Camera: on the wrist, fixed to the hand. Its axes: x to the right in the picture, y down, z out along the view.
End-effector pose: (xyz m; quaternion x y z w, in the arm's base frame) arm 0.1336 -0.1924 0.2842 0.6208 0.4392 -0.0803 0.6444
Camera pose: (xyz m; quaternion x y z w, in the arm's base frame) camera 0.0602 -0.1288 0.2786 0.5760 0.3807 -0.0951 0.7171
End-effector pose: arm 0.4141 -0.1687 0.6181 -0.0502 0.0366 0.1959 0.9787
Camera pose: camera 0.4129 -0.2182 0.5344 -0.0948 -0.0559 0.2140 0.9706
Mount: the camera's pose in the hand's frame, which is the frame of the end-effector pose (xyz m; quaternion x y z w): -0.0123 -0.0380 -0.0887 -0.0628 -0.0824 0.0130 0.9945
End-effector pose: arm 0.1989 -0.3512 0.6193 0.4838 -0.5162 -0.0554 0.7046
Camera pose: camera 0.2785 -0.3087 0.5830 0.4256 -0.5742 -0.1182 0.6893
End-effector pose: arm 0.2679 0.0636 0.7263 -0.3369 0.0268 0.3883 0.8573
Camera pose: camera 0.3044 -0.0154 0.6828 -0.3566 -0.0640 0.4268 0.8286
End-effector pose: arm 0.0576 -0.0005 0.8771 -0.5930 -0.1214 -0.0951 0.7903
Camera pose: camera 0.0417 -0.0962 0.8844 -0.6488 -0.1722 -0.0431 0.7400
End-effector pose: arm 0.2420 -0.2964 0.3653 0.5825 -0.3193 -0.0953 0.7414
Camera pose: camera 0.2930 -0.2304 0.3153 0.5207 -0.3802 -0.1532 0.7489
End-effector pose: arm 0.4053 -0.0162 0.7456 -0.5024 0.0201 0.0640 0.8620
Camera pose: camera 0.4007 -0.1129 0.7358 -0.5483 -0.0485 0.1175 0.8266
